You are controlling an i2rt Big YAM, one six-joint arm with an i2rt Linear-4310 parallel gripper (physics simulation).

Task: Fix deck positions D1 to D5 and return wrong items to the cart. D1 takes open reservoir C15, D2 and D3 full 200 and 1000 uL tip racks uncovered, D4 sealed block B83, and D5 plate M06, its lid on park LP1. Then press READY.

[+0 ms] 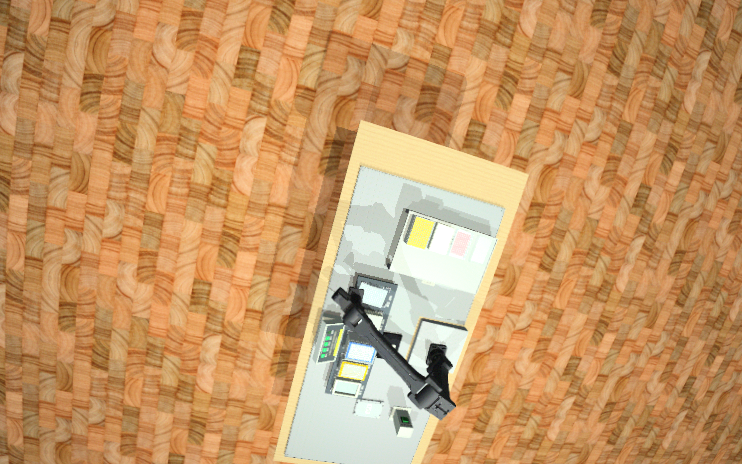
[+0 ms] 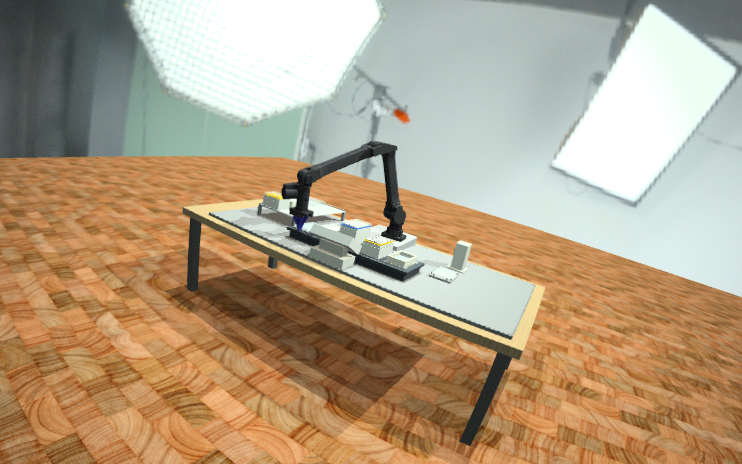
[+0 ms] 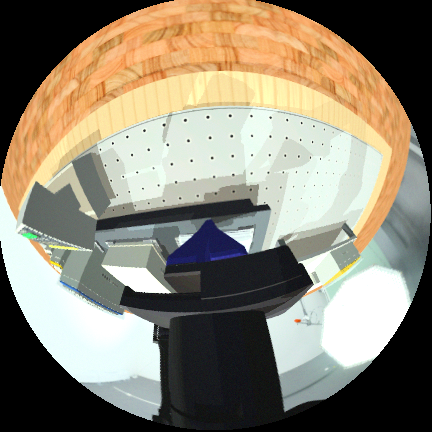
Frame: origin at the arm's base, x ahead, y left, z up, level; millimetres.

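Seen in the pictures: gripper, fingertip midpoint: [image 1: 355,291] [image 2: 299,230] [image 3: 209,223]; arm's base, link origin: [image 1: 436,354] [image 2: 393,236].
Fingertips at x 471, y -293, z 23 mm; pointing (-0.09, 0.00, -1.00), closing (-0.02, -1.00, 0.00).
Note:
Offsets run from my fingertips to a thing's top centre. "spot": to the spot under its first point.
My gripper [image 2: 300,224] [image 3: 209,223] is shut with nothing between its blue fingertips. It points down over a white-topped plate {76 mm back, 6 mm left, 16 mm up} [image 1: 375,295] [image 3: 243,235] in the end slot of the dark deck rail [image 2: 411,272]. I cannot tell whether the tips touch the plate. Along the rail stand a blue-rimmed tip rack {65 mm back, 251 mm left, 99 mm up} [image 1: 360,352] [image 2: 356,226], a yellow-rimmed tip rack {54 mm back, 375 mm left, 60 mm up} [image 1: 353,370] [image 2: 377,243] and an open reservoir {43 mm back, 498 mm left, 27 mm up} [image 1: 346,387] [image 2: 401,258]. A flat lid {192 mm back, 665 mm left, 34 mm down} [image 1: 367,407] [image 2: 444,273] lies past the rail's end. The READY button box {372 mm back, 689 mm left, 78 mm up} [image 1: 402,421] [image 2: 461,254] stands beside it.
The cart {372 mm back, 238 mm right, 14 mm up} [image 1: 436,272] [image 2: 333,209] at the far end carries a yellow-topped box {220 mm back, 325 mm right, 79 mm up} [image 1: 421,232] [image 2: 273,196], a white item and a pink item. A status panel with green lights {spot: 81 mm ahead, 232 mm left, 68 mm up} [image 1: 329,342] sits by the table's front edge. The arm's base [image 1: 436,394] stands at the back edge.

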